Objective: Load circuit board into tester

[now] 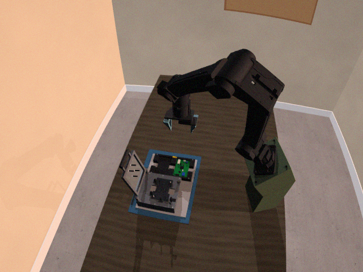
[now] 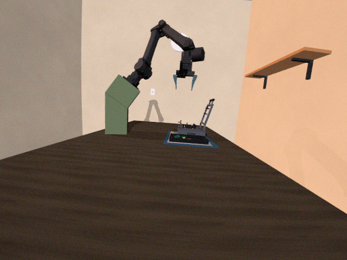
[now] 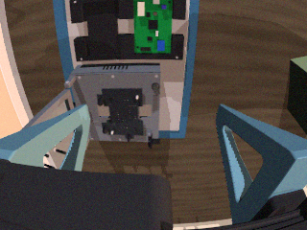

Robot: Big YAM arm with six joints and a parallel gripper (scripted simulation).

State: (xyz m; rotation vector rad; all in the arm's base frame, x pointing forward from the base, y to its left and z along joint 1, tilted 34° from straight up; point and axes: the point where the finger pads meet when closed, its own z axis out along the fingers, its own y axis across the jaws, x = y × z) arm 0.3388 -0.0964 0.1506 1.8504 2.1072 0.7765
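Right now my hand is 29 cm above the green circuit board. The rest, counted from my hand: black latch hook 22 cm to the left, 22 cm below, 5 cm behind; tester lid 20 cm to the left, 15 cm ahead, 12 cm below.
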